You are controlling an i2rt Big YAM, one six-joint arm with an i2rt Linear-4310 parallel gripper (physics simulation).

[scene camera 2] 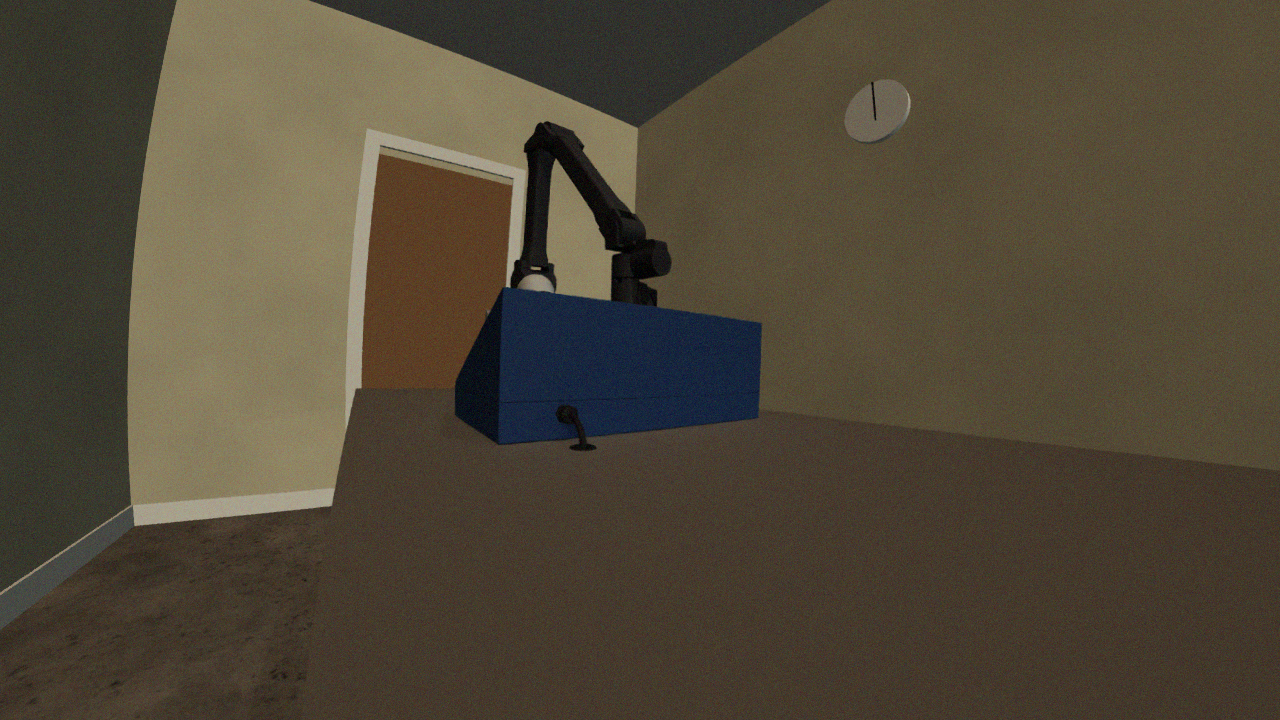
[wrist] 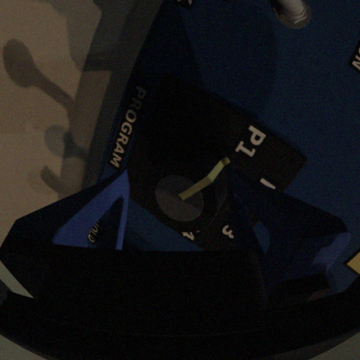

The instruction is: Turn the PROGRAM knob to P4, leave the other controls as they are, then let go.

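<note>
The PROGRAM knob (wrist: 172,201) shows in the wrist view as a round dark knob with a yellow pointer line. The line points up and right toward the P1 label (wrist: 250,141). The P2, P3 and P4 labels are partly covered by the right finger or the knob. My gripper (wrist: 178,178) is partly open, with one blue-black finger on each side of the knob and a visible gap at the left finger; contact at the right finger cannot be told. In scene camera 2, the fingers and the knob are hidden behind the blue console (scene camera 2: 626,367) (wrist: 310,110).
A metal toggle (wrist: 294,11) stands on the panel at the top right of the wrist view. Part of a yellow piece (wrist: 355,262) shows at the right edge. A small black bent stalk (scene camera 2: 578,429) stands on the table (scene camera 2: 716,555) behind the console.
</note>
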